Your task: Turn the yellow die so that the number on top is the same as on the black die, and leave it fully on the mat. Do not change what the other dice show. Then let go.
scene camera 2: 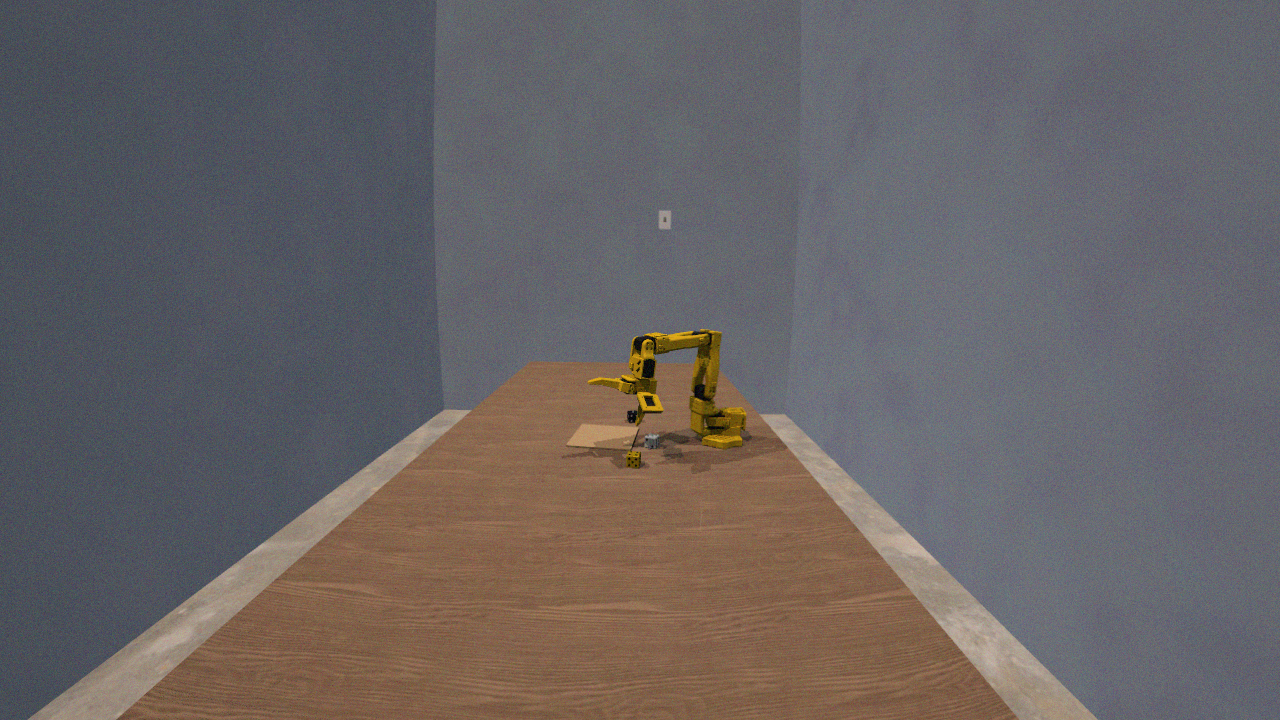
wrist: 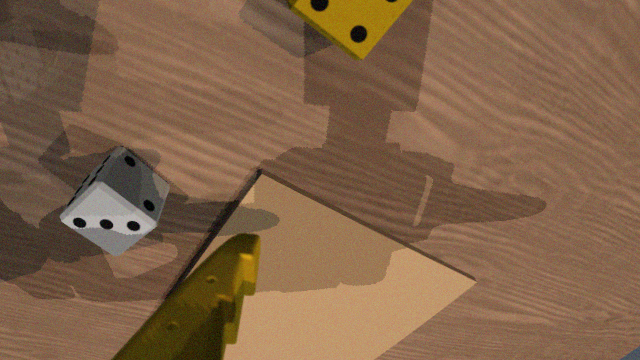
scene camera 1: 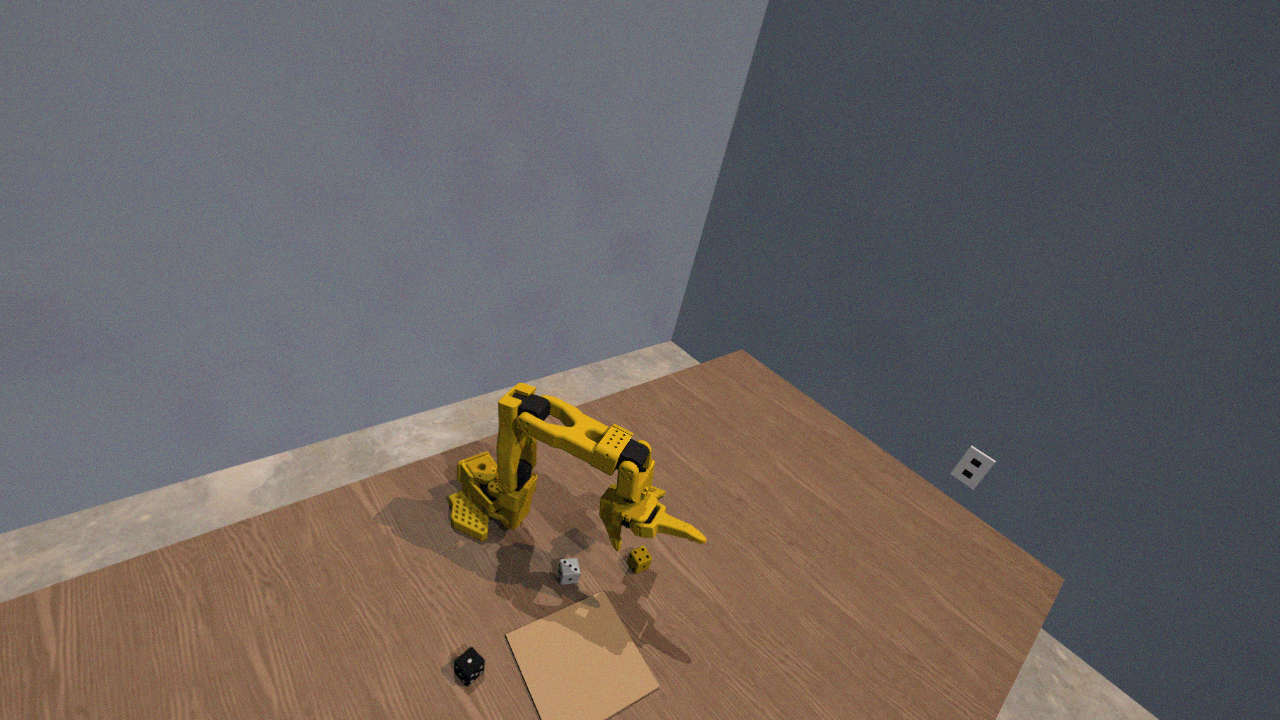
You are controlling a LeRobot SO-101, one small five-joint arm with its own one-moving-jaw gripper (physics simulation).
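Frame: origin at the arm's base, x left, y up, z ahead, level; centimetres.
Where they show: end effector, tool point: (scene camera 2: pixel 635 423) (wrist: pixel 258 257) (scene camera 1: pixel 619 548); arm's base, origin of the base link: (scene camera 2: pixel 711 439) (scene camera 1: pixel 493 519).
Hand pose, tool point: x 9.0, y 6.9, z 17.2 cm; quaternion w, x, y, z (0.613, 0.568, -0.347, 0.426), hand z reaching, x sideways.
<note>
Things, the pixels of their top centre, and the offset from my tool point. Level surfaces: height alone.
- yellow die, middle of its top: (scene camera 1: pixel 641 554) (scene camera 2: pixel 633 453) dx +4.8, dy -4.4, dz +0.4 cm
- black die, middle of its top: (scene camera 1: pixel 469 660) (scene camera 2: pixel 633 411) dx -21.5, dy -4.4, dz +0.6 cm
- tan mat, middle of its top: (wrist: pixel 305 319) (scene camera 1: pixel 581 660) (scene camera 2: pixel 604 435) dx -10.0, dy -6.5, dz +7.1 cm
- white die, middle of its top: (wrist: pixel 106 224) (scene camera 1: pixel 570 565) (scene camera 2: pixel 652 435) dx -4.9, dy -4.4, dz -3.5 cm
- wooden table, its level: dy -6.9 cm
The yellow die (scene camera 1: pixel 639 559) (scene camera 2: pixel 633 459) (wrist: pixel 352 20) rests on the wooden table, off the mat; its top seems to show four, though the wrist view cuts it off. The black die (scene camera 1: pixel 469 667) (scene camera 2: pixel 631 416) stands off the mat on the other side, with one pip on top in scene camera 1; it does not show in the wrist view. The tan mat (scene camera 1: pixel 581 671) (scene camera 2: pixel 599 437) (wrist: pixel 325 320) lies flat. My gripper (scene camera 1: pixel 660 544) (scene camera 2: pixel 614 402) is fully open and empty, above the table near the yellow die; one notched jaw shows in the wrist view.
The white die (scene camera 1: pixel 569 571) (scene camera 2: pixel 651 441) (wrist: pixel 110 205) stands between the arm's base (scene camera 1: pixel 469 516) (scene camera 2: pixel 723 438) and the mat, close to the mat's corner, with three on top. Arm shadows fall across the mat and the wooden table (scene camera 1: pixel 805 555) (scene camera 2: pixel 581 573).
</note>
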